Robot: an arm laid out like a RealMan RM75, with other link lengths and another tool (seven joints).
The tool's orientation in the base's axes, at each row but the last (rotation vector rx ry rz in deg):
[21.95, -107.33, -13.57]
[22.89, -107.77, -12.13]
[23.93, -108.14, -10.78]
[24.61, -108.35, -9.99]
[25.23, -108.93, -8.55]
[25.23, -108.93, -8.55]
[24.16, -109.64, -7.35]
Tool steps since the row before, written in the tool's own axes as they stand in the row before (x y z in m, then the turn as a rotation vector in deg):
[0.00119, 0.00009, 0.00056, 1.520, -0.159, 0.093]
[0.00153, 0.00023, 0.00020, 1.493, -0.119, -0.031]
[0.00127, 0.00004, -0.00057, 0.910, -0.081, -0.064]
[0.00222, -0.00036, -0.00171, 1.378, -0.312, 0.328]
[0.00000, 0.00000, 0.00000, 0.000, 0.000, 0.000]
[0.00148, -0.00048, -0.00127, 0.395, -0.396, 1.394]
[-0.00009, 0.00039, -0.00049, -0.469, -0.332, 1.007]
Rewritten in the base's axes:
[-0.00089, -0.00038, 0.00089, -0.513, -0.721, 1.249]
[-0.00068, -0.00037, 0.00135, -0.395, -0.668, 1.281]
[0.00014, -0.00040, 0.00133, -0.197, -0.412, 0.794]
[0.00100, -0.00102, 0.00244, -0.654, -0.835, 0.989]
[0.00000, 0.00000, 0.00000, 0.000, 0.000, 0.000]
[0.00083, -0.00086, 0.00162, -1.317, -0.660, -0.291]
[0.00039, 0.00045, 0.00022, -0.700, -0.256, -0.888]

